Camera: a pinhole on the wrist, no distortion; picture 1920 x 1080 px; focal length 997.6 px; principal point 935.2 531.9 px. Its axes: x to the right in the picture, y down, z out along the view. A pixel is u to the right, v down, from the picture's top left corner.
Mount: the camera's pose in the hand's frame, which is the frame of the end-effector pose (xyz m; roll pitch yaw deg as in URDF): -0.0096 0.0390 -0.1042 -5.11 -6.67 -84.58
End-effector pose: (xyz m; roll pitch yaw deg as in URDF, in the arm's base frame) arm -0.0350 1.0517 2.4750 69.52 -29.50 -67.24
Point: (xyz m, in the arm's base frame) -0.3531 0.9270 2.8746
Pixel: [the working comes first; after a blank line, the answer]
In the camera's frame: -0.0868 0.1638 0.5780

785 815
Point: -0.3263 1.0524 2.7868
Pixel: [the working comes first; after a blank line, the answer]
In the camera's frame: -0.1110 0.0370 0.4915

710 607
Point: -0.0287 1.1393 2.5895
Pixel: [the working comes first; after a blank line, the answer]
In the camera's frame: -0.0900 -0.0036 0.1269

227 503
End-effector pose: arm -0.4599 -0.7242 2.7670 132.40 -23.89 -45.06
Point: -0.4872 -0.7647 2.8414
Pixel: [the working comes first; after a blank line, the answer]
In the camera's frame: -0.0246 0.0428 0.1040

700 943
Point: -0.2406 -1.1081 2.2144
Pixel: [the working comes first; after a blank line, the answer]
In the camera's frame: 0.5480 0.0787 0.5967

1851 663
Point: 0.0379 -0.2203 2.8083
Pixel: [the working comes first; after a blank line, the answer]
In the camera's frame: 0.4320 0.0202 -0.4994

behind the camera
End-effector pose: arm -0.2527 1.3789 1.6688 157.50 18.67 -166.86
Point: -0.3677 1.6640 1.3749
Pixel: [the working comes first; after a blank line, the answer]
In the camera's frame: -0.0715 0.1180 0.4877

789 773
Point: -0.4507 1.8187 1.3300
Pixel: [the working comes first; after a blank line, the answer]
In the camera's frame: -0.1999 0.1795 0.5999

603 830
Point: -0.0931 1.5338 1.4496
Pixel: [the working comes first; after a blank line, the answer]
In the camera's frame: 0.0721 -0.1382 0.3797

1125 169
